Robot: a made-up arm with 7 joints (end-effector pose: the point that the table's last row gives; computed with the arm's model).
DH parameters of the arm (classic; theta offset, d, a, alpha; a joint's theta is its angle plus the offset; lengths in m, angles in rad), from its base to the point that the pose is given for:
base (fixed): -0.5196 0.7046 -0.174 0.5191
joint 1: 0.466 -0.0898 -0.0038 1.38
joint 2: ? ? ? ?
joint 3: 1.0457 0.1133 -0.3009 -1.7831
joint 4: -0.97 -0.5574 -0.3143 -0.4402
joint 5: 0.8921 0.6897 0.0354 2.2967
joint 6: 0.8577 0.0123 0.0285 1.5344
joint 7: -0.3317 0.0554 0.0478 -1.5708
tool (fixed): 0 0.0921 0 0
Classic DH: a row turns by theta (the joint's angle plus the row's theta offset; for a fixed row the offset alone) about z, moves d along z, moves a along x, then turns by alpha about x.
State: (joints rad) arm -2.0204 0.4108 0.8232 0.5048 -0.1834 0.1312 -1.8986
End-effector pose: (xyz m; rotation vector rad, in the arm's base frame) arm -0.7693 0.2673 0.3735 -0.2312 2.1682 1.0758
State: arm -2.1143 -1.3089 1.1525 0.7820 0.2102 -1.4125 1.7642
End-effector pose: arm -0.6394 0.6879 0.3775 1.3487 -0.3151 -1.0727
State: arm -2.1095 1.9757 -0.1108 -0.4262 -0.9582 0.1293 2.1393
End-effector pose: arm -0.5107 0.1083 0.7936 -0.1955 -0.8283 2.1322
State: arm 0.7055 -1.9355 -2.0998 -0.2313 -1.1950 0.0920 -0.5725
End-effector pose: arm -0.2897 -0.0370 0.5356 -1.7103 0.9553 1.5259
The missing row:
joint 2: -0.2336 0.1939 0.1249 -1.8446
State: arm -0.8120 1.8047 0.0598 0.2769 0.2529 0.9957 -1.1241
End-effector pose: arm -0.2837 -0.3356 0.4010 -1.6252 1.1584 0.0554
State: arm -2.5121 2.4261 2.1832 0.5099 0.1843 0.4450 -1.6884
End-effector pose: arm -0.4125 -0.0513 1.2094 0.2609 -1.7262 -1.0676
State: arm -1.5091 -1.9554 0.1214 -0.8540 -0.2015 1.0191 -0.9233
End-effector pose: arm -0.2464 0.1707 0.6871 1.0028 -0.5978 0.4670
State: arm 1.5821 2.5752 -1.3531 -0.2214 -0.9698 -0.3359 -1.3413
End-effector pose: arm -0.0339 0.0750 0.8651 1.2359 -1.8726 0.0016
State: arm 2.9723 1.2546 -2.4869 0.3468 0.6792 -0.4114 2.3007
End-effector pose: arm -0.3923 0.2315 0.3268 1.9676 -0.6923 -0.0300
